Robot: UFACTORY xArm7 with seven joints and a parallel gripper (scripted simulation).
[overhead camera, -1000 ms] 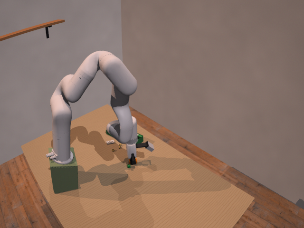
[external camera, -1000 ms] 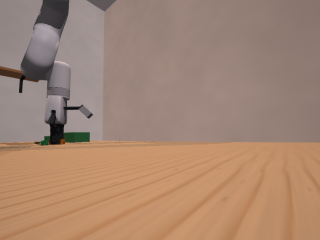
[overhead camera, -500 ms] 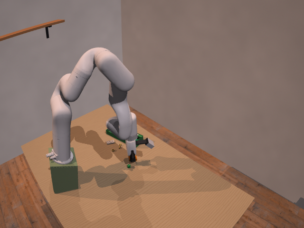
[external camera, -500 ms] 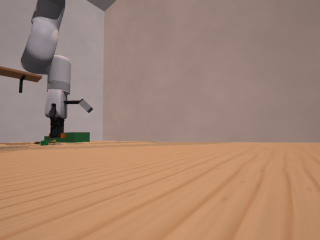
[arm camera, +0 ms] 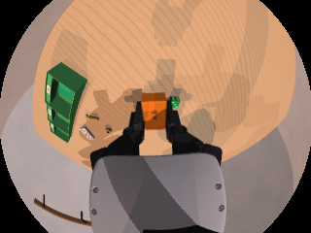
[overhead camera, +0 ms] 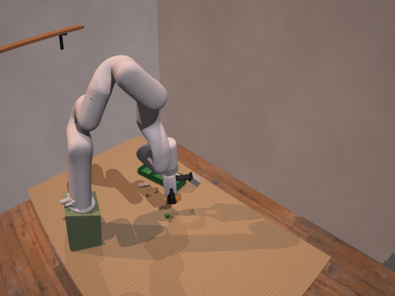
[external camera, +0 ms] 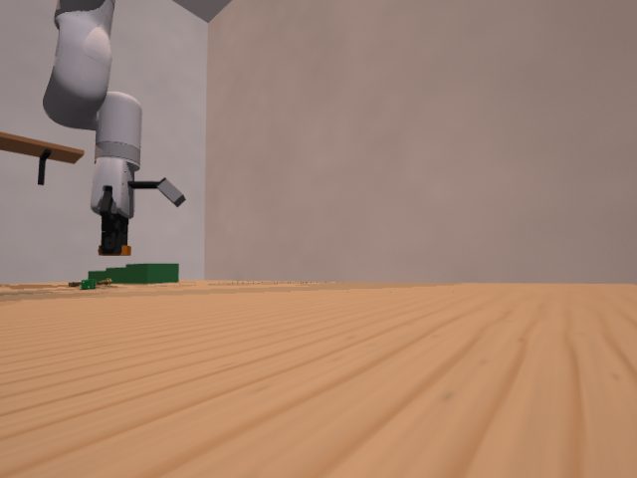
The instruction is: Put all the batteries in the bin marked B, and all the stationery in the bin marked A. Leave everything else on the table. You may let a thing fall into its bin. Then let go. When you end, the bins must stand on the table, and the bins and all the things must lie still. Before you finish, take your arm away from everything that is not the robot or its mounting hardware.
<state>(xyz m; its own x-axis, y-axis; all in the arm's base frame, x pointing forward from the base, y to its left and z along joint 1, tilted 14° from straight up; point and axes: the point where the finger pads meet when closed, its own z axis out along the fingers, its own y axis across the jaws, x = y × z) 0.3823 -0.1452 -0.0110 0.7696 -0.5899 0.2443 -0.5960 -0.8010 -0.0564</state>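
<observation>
The tray is 13 cm ahead of my hand, 21 cm to the left of it and 6 cm below it. Also, from my hand: orange block (1 cm behind, 1 cm to the left, 1 cm below); small green piece (4 cm behind, 1 cm to the right, 7 cm below); flat green block (13 cm ahead, 12 cm to the left, 7 cm below).
</observation>
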